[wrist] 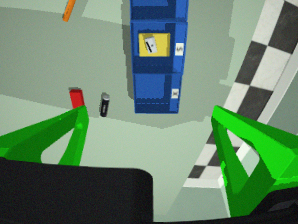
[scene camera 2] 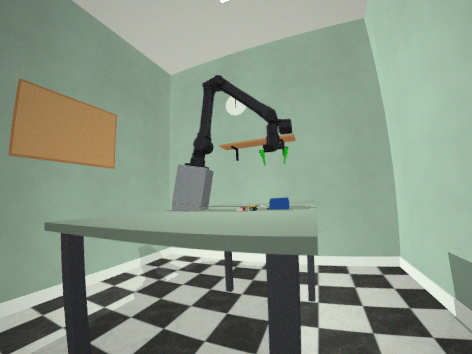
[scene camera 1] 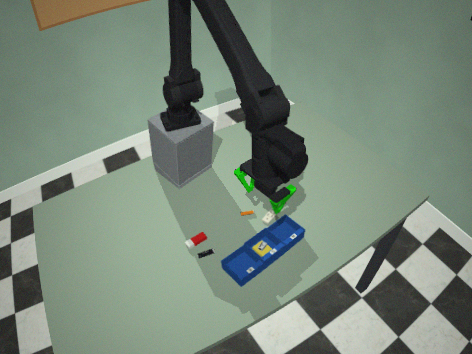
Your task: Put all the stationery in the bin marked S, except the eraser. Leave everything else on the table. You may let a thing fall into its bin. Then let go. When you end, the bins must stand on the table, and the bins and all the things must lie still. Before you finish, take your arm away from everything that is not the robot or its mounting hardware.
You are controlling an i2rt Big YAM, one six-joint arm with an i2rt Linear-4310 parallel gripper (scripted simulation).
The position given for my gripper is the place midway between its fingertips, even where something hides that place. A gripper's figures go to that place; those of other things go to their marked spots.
My gripper [scene camera 1: 263,201] is 0.78 m from the lens. A bin [scene camera 1: 237,263]: 0.91 m from the lens.
